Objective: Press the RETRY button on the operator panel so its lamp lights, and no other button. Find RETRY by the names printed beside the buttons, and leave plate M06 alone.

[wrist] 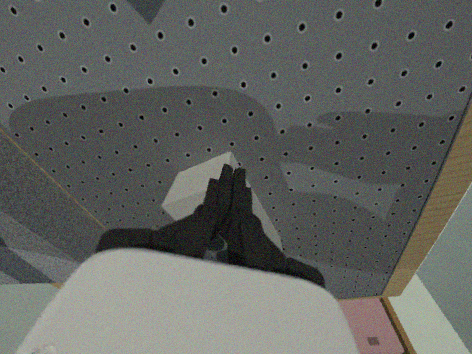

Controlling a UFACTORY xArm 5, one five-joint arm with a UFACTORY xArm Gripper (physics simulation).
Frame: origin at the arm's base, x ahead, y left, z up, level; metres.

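Seen in the pictures: gripper, fingertip midpoint: (pixel 229 180).
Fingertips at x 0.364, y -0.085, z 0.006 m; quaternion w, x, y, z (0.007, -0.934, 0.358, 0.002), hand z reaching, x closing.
Observation:
A point is followed by its place in that frame.
A pale box-shaped housing (pixel 197 179) @(z -0.020, x 0.326, y -0.089 m), which looks like the operator panel, stands on the perforated grey board in the middle of the wrist view. My gripper (pixel 229 180) @(z 0.006, x 0.364, y -0.085 m) is shut and empty. Its black fingers are in front of the housing and cover much of it, with the tips near its upper corner; whether they touch it I cannot tell. The RETRY button, its lamp and the printed names do not show. A small grey-blue patch shows between the finger bases, too hidden to identify. No plate marked M06 can be read.
The perforated board (pixel 300 45) @(z -0.051, x 0.446, y -0.030 m) has a wooden edge (pixel 431 220) @(z -0.064, x 0.575, y -0.316 m) along the right. A dark pointed shape (pixel 146 9) @(z -0.051, x 0.355, y 0.037 m) is at the top edge. A pink surface (pixel 367 322) with a small dark square lies beyond the board at lower right. A speckled dark grey strip (pixel 35 185) @(z -0.043, x 0.108, y -0.026 m) runs along the left.

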